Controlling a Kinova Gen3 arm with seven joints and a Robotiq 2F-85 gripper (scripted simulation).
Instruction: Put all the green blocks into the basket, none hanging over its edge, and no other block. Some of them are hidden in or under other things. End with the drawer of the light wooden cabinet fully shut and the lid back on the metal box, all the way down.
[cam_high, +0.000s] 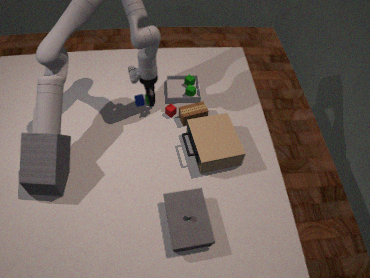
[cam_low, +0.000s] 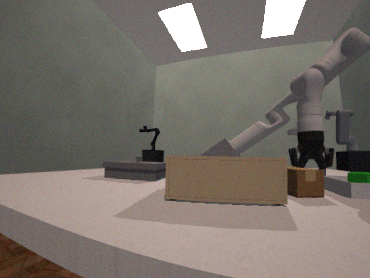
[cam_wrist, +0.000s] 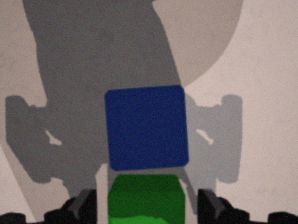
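Right now my hand is 5 cm past the blue block and 1 cm to the left of it. Also, from my hand: basket (15 cm ahead, 6 cm to the left, 1 cm below); then cardboard box (18 cm ahead, 10 cm to the right, 2 cm above); then red block (9 cm ahead, 8 cm to the right).
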